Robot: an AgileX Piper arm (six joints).
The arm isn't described. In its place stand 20 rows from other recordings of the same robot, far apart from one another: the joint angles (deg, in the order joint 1, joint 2, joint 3, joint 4, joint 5, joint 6), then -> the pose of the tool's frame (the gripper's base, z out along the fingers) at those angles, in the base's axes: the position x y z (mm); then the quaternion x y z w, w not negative.
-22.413 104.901 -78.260 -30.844 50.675 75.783 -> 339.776 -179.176 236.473 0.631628 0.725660 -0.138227 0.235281
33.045 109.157 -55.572 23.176 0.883 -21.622 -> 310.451 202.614 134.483 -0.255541 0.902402 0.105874 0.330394
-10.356 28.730 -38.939 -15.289 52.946 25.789 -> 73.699 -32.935 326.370 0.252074 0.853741 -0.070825 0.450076
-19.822 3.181 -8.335 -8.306 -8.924 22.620 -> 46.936 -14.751 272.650 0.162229 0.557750 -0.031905 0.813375
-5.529 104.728 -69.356 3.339 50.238 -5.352 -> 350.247 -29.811 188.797 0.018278 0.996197 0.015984 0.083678
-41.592 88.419 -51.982 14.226 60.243 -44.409 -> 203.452 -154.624 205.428 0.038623 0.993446 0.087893 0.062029
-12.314 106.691 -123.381 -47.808 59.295 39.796 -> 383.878 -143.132 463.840 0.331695 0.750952 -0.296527 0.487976
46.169 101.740 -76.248 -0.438 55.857 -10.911 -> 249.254 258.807 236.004 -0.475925 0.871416 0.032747 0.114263
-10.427 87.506 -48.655 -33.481 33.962 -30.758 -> 276.037 -79.312 208.123 -0.366143 0.889066 -0.255634 0.100753
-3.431 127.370 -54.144 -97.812 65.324 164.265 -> 334.529 -102.126 68.170 0.548336 0.608505 -0.326886 0.471375
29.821 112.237 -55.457 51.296 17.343 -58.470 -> 297.830 195.114 107.636 -0.342673 0.902890 0.155061 0.208136
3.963 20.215 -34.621 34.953 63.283 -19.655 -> 34.954 49.102 311.607 -0.160855 0.862971 0.245896 0.411025
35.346 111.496 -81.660 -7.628 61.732 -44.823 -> 317.693 212.279 196.030 -0.664954 0.743912 -0.061763 0.024830
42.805 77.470 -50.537 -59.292 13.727 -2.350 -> 229.135 186.913 290.517 -0.642108 0.570399 -0.166653 0.484324
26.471 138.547 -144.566 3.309 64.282 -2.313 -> 475.507 242.065 277.703 -0.232216 0.919811 0.093911 0.302001
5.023 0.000 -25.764 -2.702 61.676 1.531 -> 0.184 -3.775 262.076 -0.025999 0.869362 0.004644 0.493469
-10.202 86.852 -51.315 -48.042 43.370 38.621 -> 273.176 -96.379 229.014 0.142595 0.928481 -0.277087 0.202023
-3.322 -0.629 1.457 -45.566 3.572 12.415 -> 56.222 -7.319 201.309 -0.163532 0.677300 -0.238815 0.676380
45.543 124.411 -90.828 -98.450 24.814 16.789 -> 375.306 328.552 198.889 -0.689463 0.463379 -0.336739 0.443314
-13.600 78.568 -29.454 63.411 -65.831 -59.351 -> 205.912 -126.200 249.422 0.291281 0.641158 -0.491782 0.512076
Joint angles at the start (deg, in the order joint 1, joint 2, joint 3, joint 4, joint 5, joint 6):
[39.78 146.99 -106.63 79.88 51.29 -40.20]
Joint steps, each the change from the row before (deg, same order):
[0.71 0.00 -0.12 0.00 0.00 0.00]
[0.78 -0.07 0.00 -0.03 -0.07 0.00]
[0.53 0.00 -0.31 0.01 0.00 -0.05]
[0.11 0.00 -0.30 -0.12 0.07 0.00]
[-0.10 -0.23 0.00 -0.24 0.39 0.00]
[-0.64 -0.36 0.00 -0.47 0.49 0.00]
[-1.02 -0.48 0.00 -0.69 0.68 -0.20]
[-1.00 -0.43 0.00 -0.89 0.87 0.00]
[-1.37 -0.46 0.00 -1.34 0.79 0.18]
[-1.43 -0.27 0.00 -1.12 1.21 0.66]
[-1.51 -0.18 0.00 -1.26 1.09 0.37]
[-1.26 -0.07 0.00 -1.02 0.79 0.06]
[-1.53 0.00 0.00 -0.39 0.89 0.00]
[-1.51 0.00 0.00 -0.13 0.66 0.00]
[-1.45 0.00 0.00 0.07 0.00 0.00]
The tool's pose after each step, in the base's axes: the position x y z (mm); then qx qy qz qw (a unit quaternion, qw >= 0). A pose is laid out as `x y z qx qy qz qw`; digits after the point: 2 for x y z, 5 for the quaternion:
345.98 387.31 74.69 -0.20183 0.83408 0.51293 0.02189
340.81 392.00 75.25 -0.20768 0.83272 0.51291 0.01934
337.85 395.75 76.66 -0.21283 0.83068 0.51411 0.01925
337.60 396.91 77.93 -0.21565 0.82953 0.51475 0.02031
337.75 396.27 79.97 -0.21865 0.82830 0.51548 0.01973
341.45 392.34 83.01 -0.22006 0.82781 0.51559 0.02182
347.36 385.96 86.98 -0.22267 0.82717 0.51529 0.02608
352.62 379.41 90.37 -0.22577 0.82695 0.51421 0.02773
360.12 370.14 93.48 -0.22754 0.82883 0.51020 0.03092
367.14 360.36 95.31 -0.22472 0.83098 0.50812 0.02794
374.49 349.74 96.10 -0.22340 0.83367 0.50436 0.02662
380.57 340.72 96.01 -0.22308 0.83597 0.50067 0.02671
388.05 330.16 96.03 -0.21741 0.83739 0.50077 0.02715
395.57 319.74 96.22 -0.20949 0.83877 0.50172 0.02918
403.56 309.68 96.30 -0.19844 0.84120 0.50173 0.03556

